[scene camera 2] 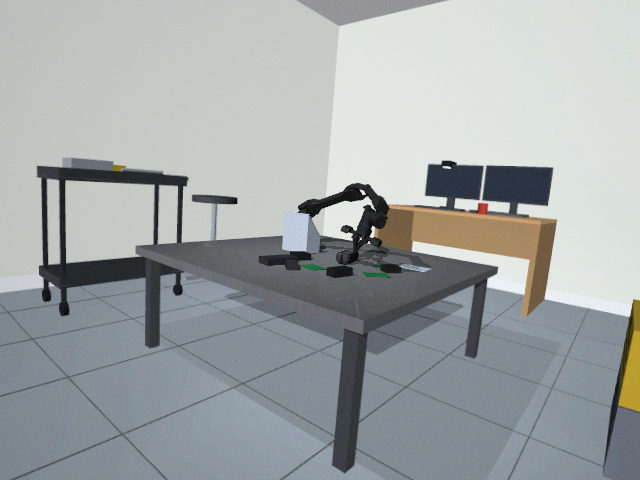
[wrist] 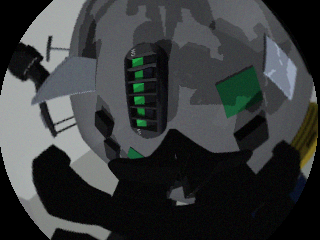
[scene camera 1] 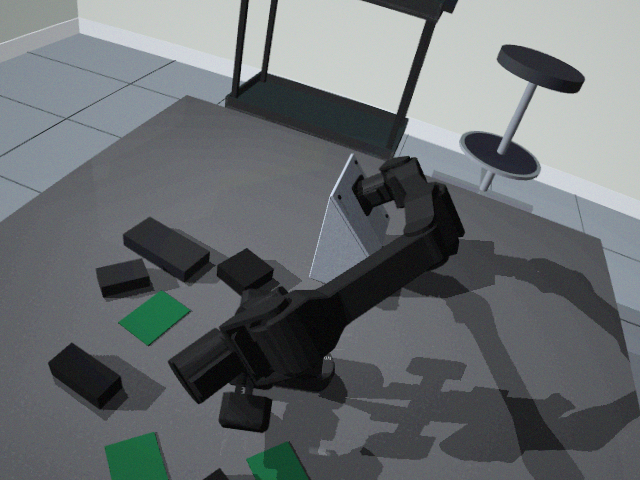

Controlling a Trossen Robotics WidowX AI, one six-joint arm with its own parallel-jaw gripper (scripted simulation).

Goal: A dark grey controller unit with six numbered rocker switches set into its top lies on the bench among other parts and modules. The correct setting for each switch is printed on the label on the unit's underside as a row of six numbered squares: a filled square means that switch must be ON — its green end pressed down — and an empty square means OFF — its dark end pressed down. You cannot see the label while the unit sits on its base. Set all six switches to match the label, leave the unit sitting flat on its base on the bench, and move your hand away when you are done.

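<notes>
A white card (wrist: 277,67) is visible to me, though in scene camera 1 the card is out of frame. My gripper (scene camera 1: 251,375), which I can also see in the wrist view (wrist: 172,131), is shut and holds nothing.
</notes>
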